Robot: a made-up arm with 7 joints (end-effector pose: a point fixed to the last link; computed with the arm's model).
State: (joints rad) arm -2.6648 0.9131 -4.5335 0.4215 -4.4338 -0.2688 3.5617
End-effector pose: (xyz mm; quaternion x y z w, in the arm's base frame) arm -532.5 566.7 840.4 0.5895 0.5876 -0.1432 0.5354
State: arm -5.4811 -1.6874 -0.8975 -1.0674 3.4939 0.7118 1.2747
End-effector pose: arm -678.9 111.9 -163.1 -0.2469 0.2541 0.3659 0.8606
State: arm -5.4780 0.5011 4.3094 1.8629 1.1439 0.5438 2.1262
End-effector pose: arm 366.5 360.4 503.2 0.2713 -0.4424 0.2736 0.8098
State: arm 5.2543 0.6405 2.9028 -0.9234 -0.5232 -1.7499 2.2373
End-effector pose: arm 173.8 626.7 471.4 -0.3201 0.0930 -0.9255 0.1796
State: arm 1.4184 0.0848 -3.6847 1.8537 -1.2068 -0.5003 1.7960
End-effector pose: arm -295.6 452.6 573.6 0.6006 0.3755 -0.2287 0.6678
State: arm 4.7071 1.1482 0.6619 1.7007 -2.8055 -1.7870 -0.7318
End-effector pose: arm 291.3 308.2 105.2 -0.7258 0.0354 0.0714 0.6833
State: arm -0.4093 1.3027 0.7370 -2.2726 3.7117 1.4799 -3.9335
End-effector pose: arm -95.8 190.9 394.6 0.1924 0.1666 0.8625 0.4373
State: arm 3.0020 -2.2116 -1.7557 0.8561 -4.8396 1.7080 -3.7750
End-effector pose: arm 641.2 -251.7 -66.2 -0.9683 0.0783 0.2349 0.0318
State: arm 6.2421 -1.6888 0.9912 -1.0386 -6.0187 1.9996 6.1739
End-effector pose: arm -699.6 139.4 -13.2 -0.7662 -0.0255 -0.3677 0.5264
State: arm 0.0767 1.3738 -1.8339 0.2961 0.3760 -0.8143 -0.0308
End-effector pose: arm 935.0 -34.3 476.8 -0.7002 -0.4035 0.2388 0.5385
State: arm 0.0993 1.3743 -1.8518 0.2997 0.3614 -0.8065 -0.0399
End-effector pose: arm 935.0 -53.4 476.2 -0.6913 -0.4079 0.2300 0.5503
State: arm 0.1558 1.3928 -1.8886 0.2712 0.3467 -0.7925 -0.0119
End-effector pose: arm 935.7 -121.6 454.7 -0.6903 -0.3769 0.2191 0.5774
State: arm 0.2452 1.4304 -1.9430 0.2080 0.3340 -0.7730 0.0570
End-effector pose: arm 925.2 -238.5 407.8 -0.6929 -0.3072 0.2066 0.6187
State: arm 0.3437 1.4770 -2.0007 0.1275 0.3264 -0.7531 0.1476
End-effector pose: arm 892.6 -368.4 344.4 -0.6896 -0.2176 0.1963 0.6622
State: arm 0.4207 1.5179 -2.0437 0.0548 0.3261 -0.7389 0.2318
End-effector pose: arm 849.3 -468.0 285.1 -0.6798 -0.1362 0.1929 0.6943
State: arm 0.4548 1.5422 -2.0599 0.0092 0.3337 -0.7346 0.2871
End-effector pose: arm 821.3 -514.9 249.5 -0.6734 -0.0839 0.1984 0.7072
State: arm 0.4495 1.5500 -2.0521 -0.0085 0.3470 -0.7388 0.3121
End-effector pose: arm 818.0 -518.2 239.5 -0.6763 -0.0608 0.2105 0.7033
